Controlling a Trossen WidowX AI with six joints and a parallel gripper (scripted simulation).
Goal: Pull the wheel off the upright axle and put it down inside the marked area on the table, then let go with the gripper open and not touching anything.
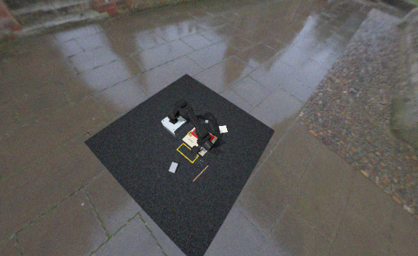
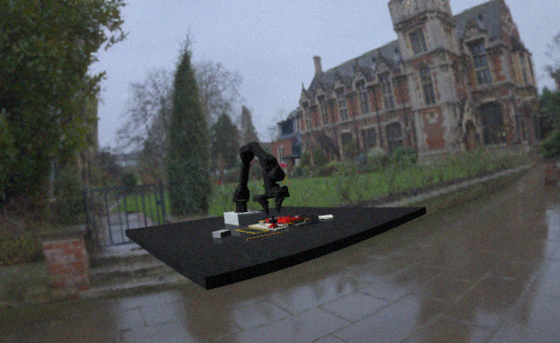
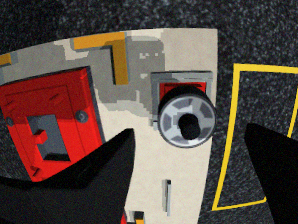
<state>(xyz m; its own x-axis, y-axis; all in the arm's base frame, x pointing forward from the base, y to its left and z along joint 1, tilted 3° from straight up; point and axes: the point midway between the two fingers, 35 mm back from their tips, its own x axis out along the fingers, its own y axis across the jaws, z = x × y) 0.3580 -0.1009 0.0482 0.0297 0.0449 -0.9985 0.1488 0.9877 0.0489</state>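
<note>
Right now the wheel is 10 mm behind my gripper tip and 30 mm below it. From my gripper tip the other things lie so: grey block 110 mm behind, 250 mm to the right, 60 mm below; then wooden stick 110 mm ahead, 170 mm to the right, 70 mm below; then white square tile 90 mm ahead, 310 mm to the left, 70 mm below.
</note>
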